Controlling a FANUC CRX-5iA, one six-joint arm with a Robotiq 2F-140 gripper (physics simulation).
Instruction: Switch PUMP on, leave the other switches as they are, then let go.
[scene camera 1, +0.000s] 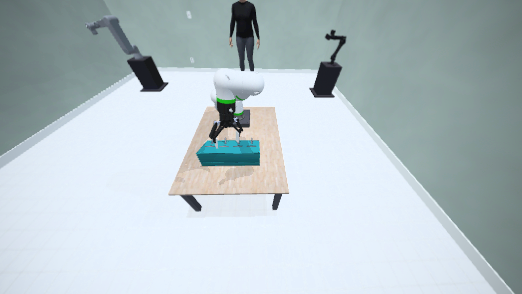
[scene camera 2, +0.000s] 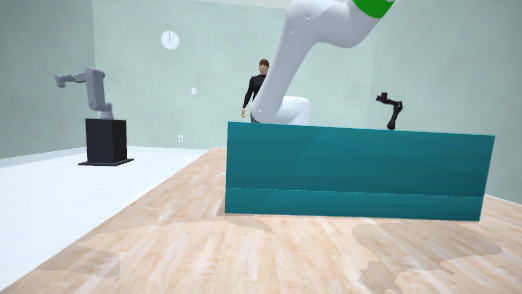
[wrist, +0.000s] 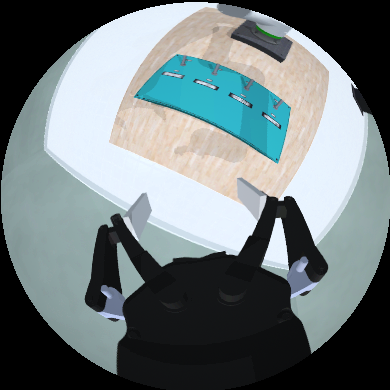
Scene:
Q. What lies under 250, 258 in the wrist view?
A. My gripper.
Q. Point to a teal switch box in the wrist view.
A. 221, 99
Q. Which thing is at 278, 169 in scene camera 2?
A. A teal switch box.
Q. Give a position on a teal switch box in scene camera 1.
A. At 230, 153

